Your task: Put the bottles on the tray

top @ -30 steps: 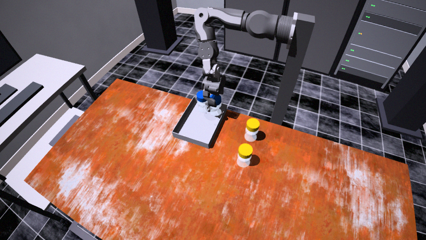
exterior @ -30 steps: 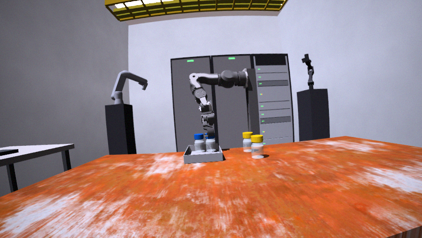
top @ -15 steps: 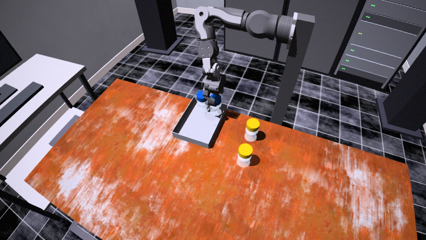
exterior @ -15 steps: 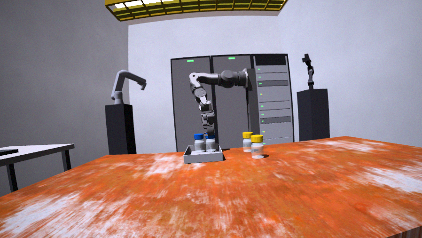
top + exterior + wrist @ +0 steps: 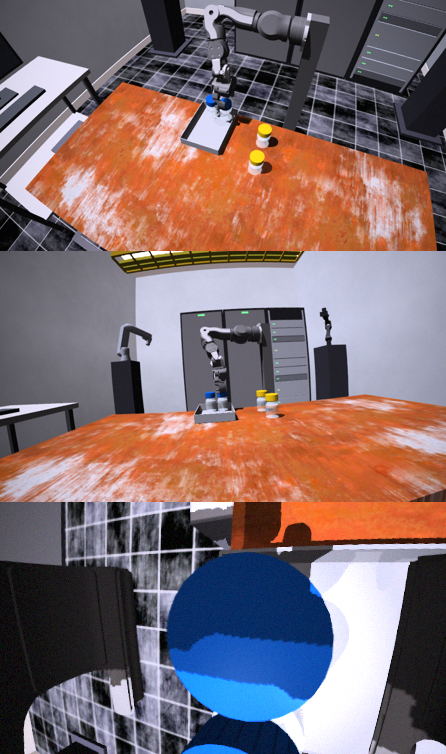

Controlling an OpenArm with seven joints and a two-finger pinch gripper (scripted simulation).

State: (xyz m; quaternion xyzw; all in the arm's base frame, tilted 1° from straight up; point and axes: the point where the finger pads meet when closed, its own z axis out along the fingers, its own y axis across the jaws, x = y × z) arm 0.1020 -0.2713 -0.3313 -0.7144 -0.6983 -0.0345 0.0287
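Right now my hand is 80 mm short of the grey tray, 40 mm to the left of it and 100 mm above it.
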